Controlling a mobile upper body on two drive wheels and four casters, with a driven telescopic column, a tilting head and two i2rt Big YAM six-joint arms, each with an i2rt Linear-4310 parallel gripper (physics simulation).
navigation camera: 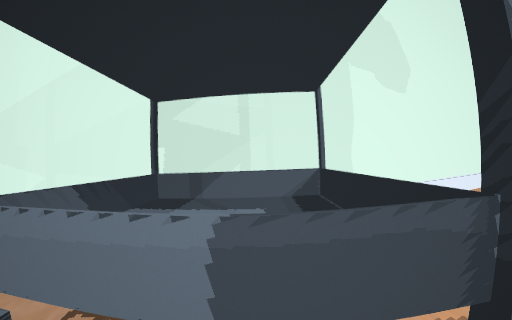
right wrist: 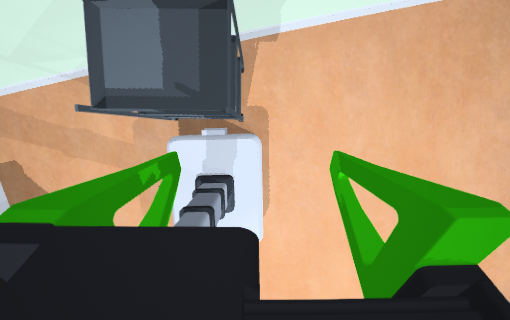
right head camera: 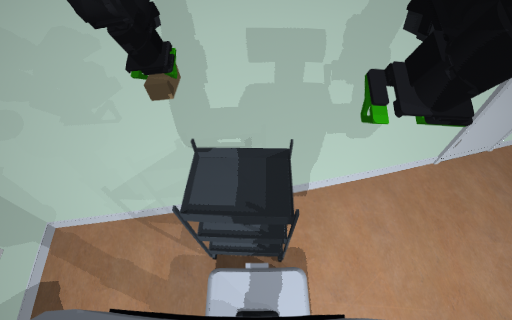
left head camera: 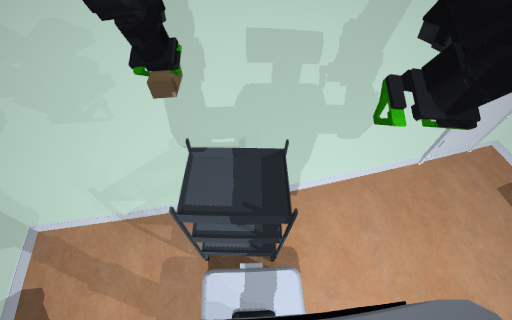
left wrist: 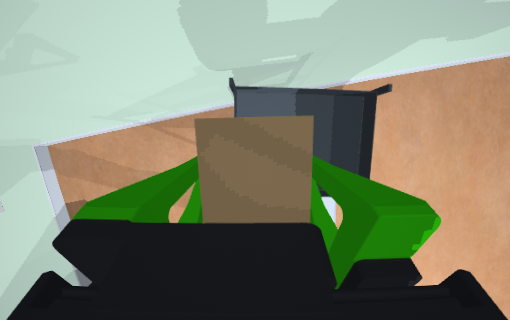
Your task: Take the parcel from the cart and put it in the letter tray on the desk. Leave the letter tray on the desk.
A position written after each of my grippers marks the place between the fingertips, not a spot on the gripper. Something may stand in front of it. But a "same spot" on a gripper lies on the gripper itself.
My left gripper shows in the right head camera view, in the left head camera view and in the left wrist view (255,160); in the navigation camera view it is out of frame, in the right wrist view it is out of frame. My right gripper shows in the right wrist view (255,159), in the right head camera view and in the left head camera view; in the navigation camera view it is out of frame, in the left wrist view it is out of frame. A brown parcel shows in the right head camera view (158,86), in the left head camera view (162,84) and in the left wrist view (251,169); in the navigation camera view it is out of frame, in the right wrist view it is out of frame. One and the same spot on my right gripper: (right head camera: 376,96) is (left head camera: 395,100). One and the same spot on my left gripper: (right head camera: 172,70) is (left head camera: 178,67).
